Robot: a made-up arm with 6 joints.
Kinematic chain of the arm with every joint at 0, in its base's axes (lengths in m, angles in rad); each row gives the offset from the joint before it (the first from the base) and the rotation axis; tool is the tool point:
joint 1: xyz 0 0 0.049 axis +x
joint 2: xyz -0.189 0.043 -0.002 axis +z
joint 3: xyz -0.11 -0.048 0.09 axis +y
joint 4: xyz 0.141 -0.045 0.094 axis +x
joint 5: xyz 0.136 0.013 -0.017 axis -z
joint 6: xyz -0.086 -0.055 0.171 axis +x
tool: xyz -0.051 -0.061 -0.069
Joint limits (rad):
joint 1: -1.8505..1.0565
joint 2: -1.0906..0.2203
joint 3: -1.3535..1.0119
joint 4: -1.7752..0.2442
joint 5: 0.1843..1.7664
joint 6: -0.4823..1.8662
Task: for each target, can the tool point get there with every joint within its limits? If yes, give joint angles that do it. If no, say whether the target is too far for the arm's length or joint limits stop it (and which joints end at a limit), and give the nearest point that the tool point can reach.
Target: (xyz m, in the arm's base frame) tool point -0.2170 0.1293 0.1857
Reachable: yes | joints -0.4831 0.1172 -0.2494 -1.1702 0.9903 -0.0240
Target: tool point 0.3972 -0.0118 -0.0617
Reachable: no: joint limits stop it (at a limit: joint 1, joint 4, joint 5, joint 6) | nearest point 0.1075 0.0248 -0.0379 | short by 0.293 m
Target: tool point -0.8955 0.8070 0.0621
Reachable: no: too far | nearest point -0.4607 0.4703 0.0566 | short by 0.550 m
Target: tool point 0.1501 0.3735 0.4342
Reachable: no: joint limits stop it (at a limit: joint 4, joint 5, joint 6) | nearest point -0.0063 0.2648 0.3221 | short by 0.221 m
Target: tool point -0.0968 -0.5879 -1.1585
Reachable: no: too far | nearest point -0.1793 -0.1018 -0.1600 | short by 1.114 m
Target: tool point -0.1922 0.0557 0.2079
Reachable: yes | joints -0.2573 -0.8634 -0.4646 -1.4617 0.8899 0.7841
